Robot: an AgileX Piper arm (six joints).
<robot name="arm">
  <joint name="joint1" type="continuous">
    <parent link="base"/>
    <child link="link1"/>
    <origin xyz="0 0 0.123"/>
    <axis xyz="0 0 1"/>
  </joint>
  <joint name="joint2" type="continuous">
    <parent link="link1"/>
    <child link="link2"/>
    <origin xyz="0 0 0" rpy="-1.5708 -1.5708 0"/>
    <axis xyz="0 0 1"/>
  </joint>
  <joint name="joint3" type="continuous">
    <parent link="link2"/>
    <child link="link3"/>
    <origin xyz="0.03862 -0.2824 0" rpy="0 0 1.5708"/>
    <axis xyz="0 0 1"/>
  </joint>
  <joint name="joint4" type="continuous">
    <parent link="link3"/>
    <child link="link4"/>
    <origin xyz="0.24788 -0.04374 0" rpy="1.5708 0 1.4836"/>
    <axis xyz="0 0 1"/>
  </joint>
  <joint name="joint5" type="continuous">
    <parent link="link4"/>
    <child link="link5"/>
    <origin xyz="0 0 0" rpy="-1.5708 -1.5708 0"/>
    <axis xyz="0 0 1"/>
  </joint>
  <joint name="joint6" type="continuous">
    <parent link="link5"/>
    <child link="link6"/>
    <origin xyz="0.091 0 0" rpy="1.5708 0 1.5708"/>
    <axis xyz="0 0 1"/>
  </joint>
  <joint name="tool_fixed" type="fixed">
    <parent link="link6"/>
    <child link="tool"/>
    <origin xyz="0 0 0"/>
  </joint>
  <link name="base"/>
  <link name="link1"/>
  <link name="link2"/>
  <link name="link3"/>
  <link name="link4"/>
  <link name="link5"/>
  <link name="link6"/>
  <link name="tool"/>
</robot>
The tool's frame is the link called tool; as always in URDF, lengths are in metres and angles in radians. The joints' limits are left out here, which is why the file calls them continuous.
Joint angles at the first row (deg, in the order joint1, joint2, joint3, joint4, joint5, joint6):
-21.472 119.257 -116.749 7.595 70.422 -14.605
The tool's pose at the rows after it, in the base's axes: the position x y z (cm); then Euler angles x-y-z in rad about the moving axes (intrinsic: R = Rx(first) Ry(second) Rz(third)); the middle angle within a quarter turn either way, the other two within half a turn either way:
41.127 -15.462 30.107 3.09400 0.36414 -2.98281
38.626 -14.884 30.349 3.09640 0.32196 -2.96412
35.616 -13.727 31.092 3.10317 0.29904 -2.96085
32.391 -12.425 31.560 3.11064 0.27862 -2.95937
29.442 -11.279 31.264 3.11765 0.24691 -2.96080
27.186 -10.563 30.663 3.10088 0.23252 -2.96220
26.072 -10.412 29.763 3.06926 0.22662 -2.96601
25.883 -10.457 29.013 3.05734 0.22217 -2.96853
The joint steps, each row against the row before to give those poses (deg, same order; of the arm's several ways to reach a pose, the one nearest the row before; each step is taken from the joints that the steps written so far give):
-0.203 -3.561 5.296 -2.099 0.000 0.612
-0.396 -5.328 7.579 -0.677 0.066 0.780
-0.058 -6.753 8.117 -0.134 -0.002 0.189
0.000 -6.984 8.223 -0.057 0.001 0.130
0.001 -5.915 7.745 -0.334 -0.002 0.001
-0.001 -4.594 6.466 -1.217 -1.478 -0.001
-0.001 -2.176 4.359 -1.863 -2.562 -0.001
0.001 -0.170 1.890 -0.772 -1.744 0.001

